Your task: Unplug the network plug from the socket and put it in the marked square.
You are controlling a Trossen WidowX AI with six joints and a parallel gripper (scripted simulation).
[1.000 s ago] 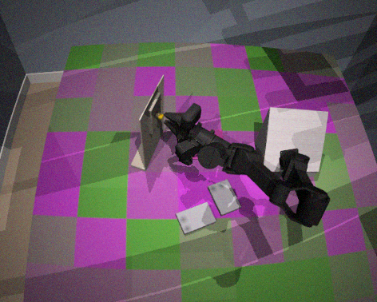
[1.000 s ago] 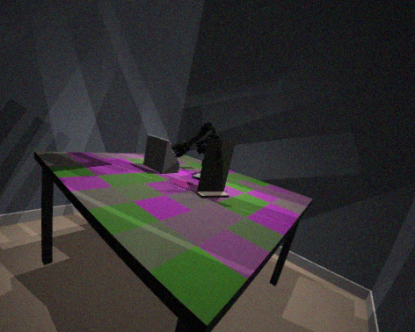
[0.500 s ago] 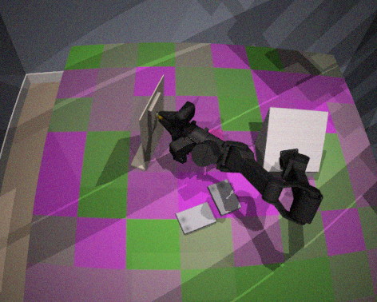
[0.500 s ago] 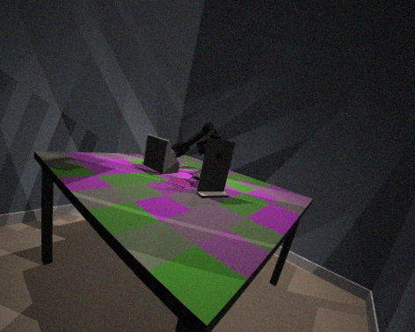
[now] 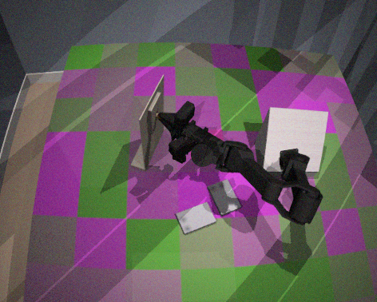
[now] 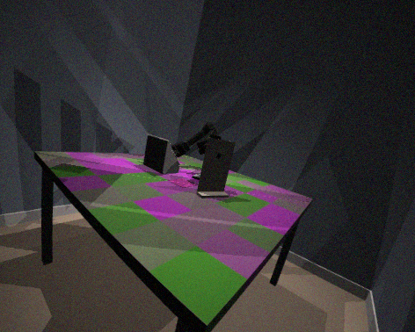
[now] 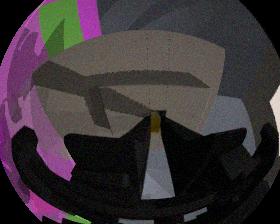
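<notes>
My gripper tip is 200 mm above the marked pink square, 170 mm past it and 20 mm to the left of it. Round my gripper tip: upright grey panel (80 mm below, 20 mm ahead, 10 mm to the right); then small yellow plug (right at my gripper tip).
</notes>
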